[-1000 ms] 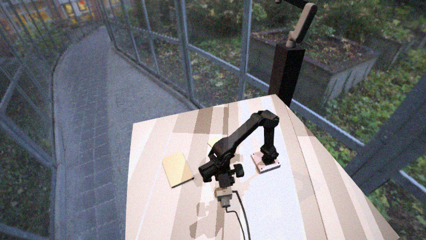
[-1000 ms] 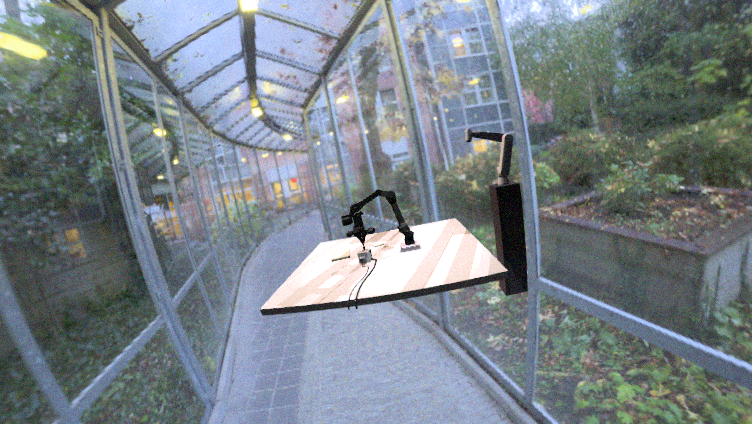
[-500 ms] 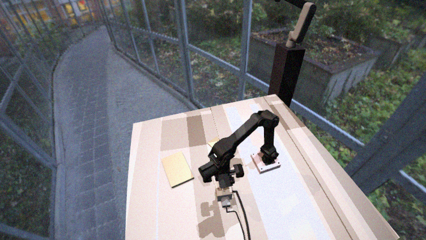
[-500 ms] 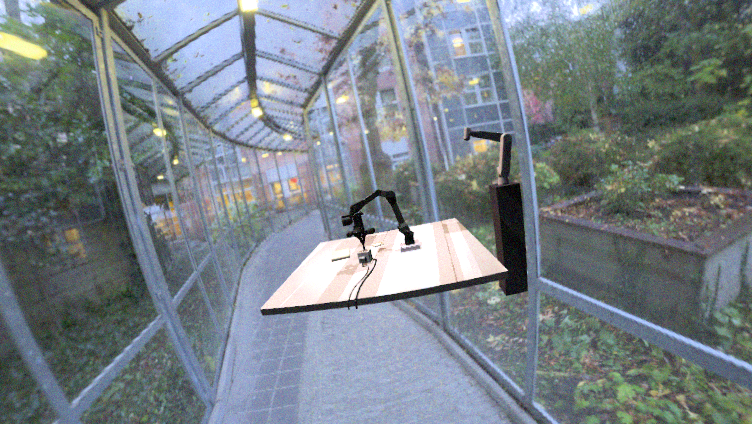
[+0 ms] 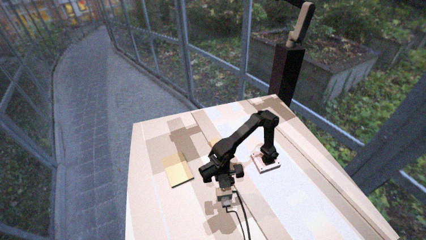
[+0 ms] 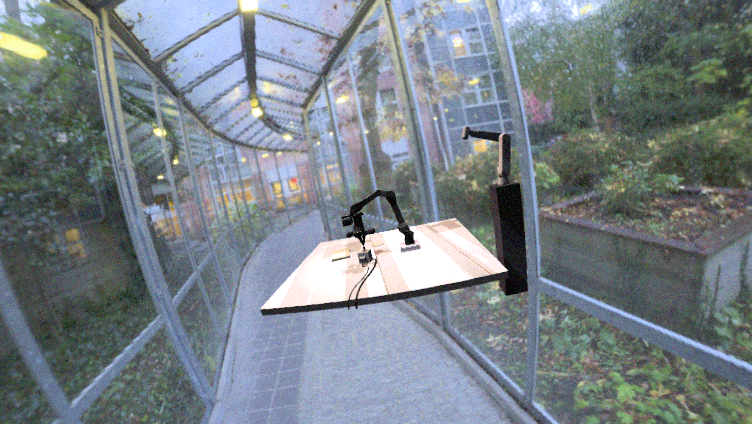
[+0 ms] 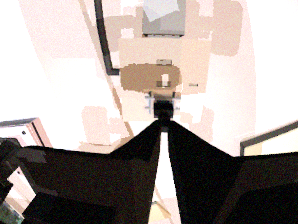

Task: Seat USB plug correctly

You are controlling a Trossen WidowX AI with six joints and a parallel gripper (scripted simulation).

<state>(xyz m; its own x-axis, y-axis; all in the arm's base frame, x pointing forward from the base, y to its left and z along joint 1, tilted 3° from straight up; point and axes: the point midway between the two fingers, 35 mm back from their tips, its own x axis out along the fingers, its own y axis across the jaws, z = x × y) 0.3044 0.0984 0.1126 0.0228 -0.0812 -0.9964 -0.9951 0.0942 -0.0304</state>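
My gripper tip is now 2 cm above the usb plug. Also, from my gripper tip: flat tan pad: 23 cm ahead, 20 cm to the right, 10 cm below.
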